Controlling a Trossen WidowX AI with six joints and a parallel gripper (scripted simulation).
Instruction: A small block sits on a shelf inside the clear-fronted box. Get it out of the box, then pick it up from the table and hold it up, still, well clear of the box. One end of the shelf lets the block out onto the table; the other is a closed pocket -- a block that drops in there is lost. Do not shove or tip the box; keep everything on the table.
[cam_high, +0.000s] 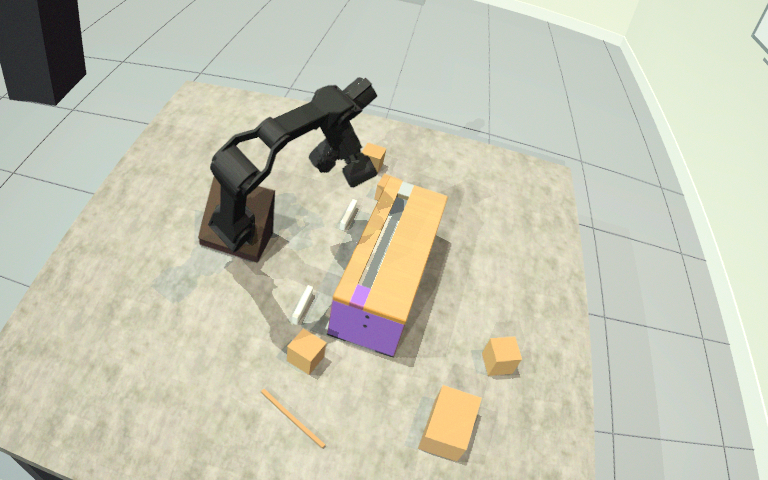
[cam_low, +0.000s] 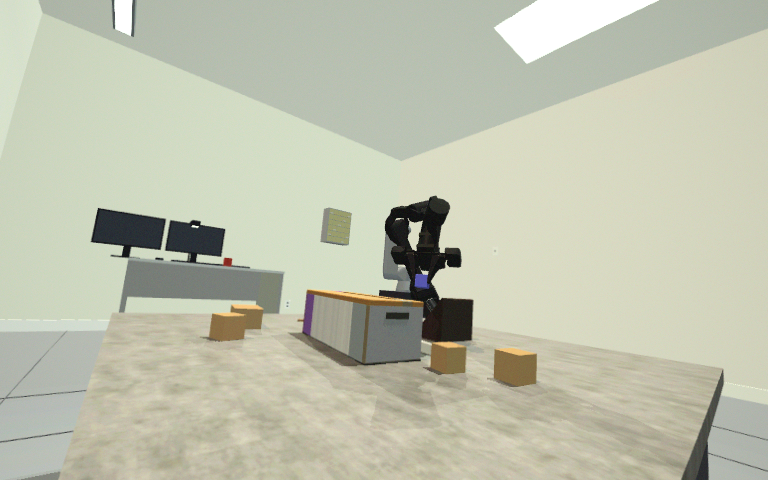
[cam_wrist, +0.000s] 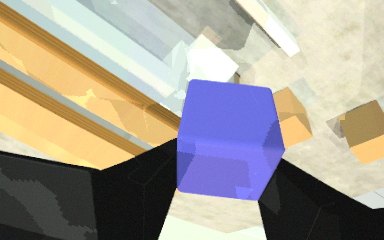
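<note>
Right now the blue block is 1 cm behind my gripper tip and 1 cm to the right of it. From my gripper tip the other things lie so: tan block (25 cm ahead, 49 cm to the right, 14 cm below); thin stick (4 cm behind, 52 cm to the right, 17 cm below); tan-topped box (6 cm ahead, 13 cm to the right, 11 cm below).
</note>
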